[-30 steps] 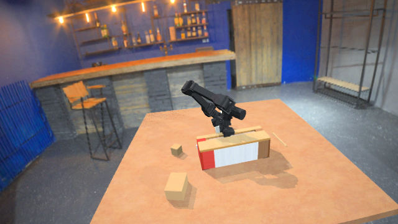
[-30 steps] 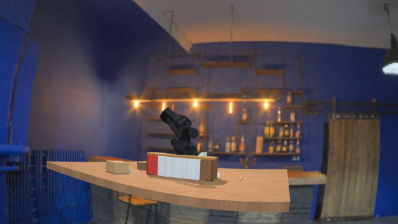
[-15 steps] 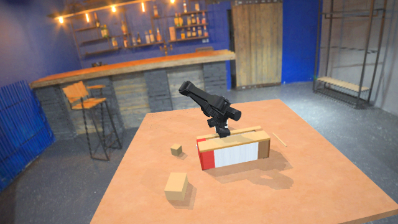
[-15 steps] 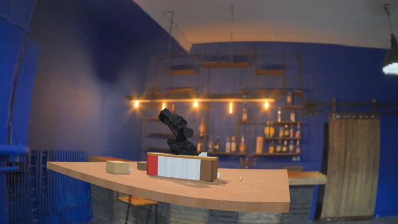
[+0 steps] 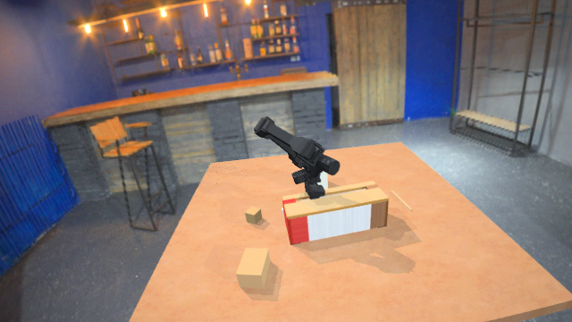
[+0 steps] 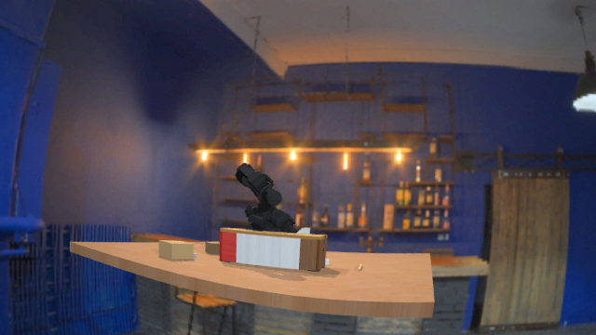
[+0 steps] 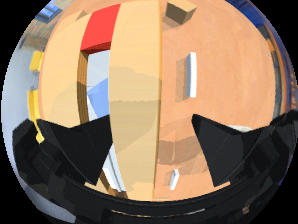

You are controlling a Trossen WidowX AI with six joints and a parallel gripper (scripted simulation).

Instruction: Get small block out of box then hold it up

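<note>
My gripper tip is 5 cm short of the light-blue block and 2 cm to the left of it. Round my gripper tip: box 9 cm to the left, 3 cm below, 3 cm ahead; thin wooden stick 41 cm to the left, 8 cm below; tan cube 24 cm to the right, 6 cm below, 5 cm behind.
</note>
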